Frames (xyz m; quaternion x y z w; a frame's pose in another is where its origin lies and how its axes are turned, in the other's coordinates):
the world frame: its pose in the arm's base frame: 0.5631 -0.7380 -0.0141 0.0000 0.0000 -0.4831 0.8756
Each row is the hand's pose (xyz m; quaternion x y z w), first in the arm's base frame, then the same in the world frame.
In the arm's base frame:
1: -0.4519 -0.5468 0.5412 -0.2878 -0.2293 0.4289 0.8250
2: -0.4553 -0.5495 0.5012 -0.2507 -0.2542 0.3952 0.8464
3: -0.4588 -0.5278 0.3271 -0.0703 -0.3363 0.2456 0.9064
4: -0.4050 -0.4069 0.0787 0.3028 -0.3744 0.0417 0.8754
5: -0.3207 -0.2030 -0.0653 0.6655 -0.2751 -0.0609 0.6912
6: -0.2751 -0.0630 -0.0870 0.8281 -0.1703 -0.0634 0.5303
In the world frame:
1: -0.7030 -0.7567 0.5553 -0.1412 -0.3398 0.7741 0.5152
2: -0.7025 -0.7610 0.5153 -0.0967 -0.3437 0.7549 0.5502
3: -0.7228 -0.7524 0.3412 0.1009 -0.3284 0.6529 0.6750
4: -0.7963 -0.6424 0.0928 0.4460 -0.1815 0.4594 0.7464
5: -0.9239 -0.4624 -0.0512 0.7156 0.0806 0.2806 0.6346
6: -1.0180 -0.3491 -0.0729 0.8073 0.2509 0.2007 0.4949

